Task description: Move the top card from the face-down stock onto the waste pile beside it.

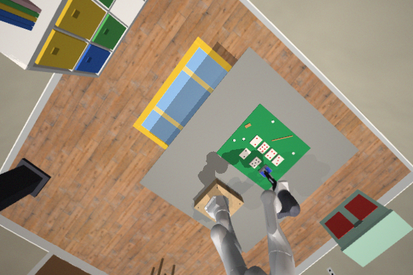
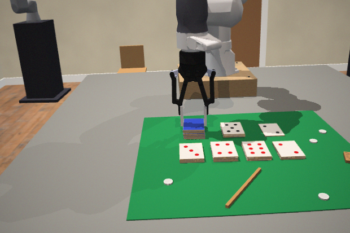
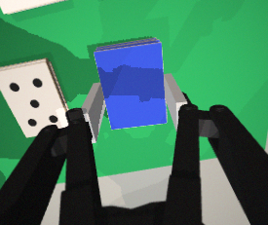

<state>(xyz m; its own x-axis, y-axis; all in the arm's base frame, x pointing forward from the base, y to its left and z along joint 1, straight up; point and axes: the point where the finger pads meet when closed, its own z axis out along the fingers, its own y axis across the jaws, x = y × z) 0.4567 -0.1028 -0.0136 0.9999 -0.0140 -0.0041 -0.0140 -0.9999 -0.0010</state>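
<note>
My gripper is now 14 cm to the right of the green mat, 12 cm short of it and 7 cm above it. Also, from my hand: wooden stick (30 cm ahead, 12 cm to the left, 5 cm below).
</note>
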